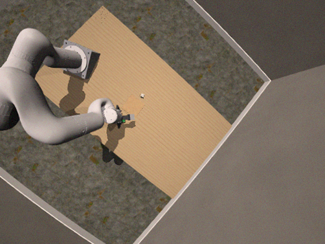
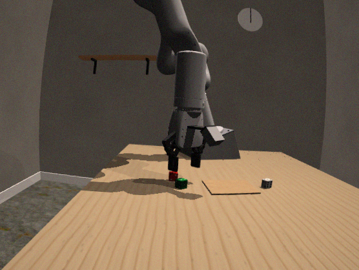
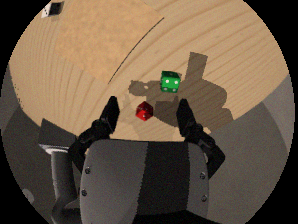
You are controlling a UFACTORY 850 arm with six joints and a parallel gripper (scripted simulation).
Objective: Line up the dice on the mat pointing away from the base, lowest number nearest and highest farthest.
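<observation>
The green die lies 40 mm ahead of my hand, 10 mm to the right of it and 40 mm below it. Round my hand: white die: 30 mm ahead, 250 mm to the left, 40 mm below; then red die: 40 mm behind, 30 mm to the right, 40 mm below; then tan mat: 30 mm ahead, 130 mm to the left, 50 mm below.
</observation>
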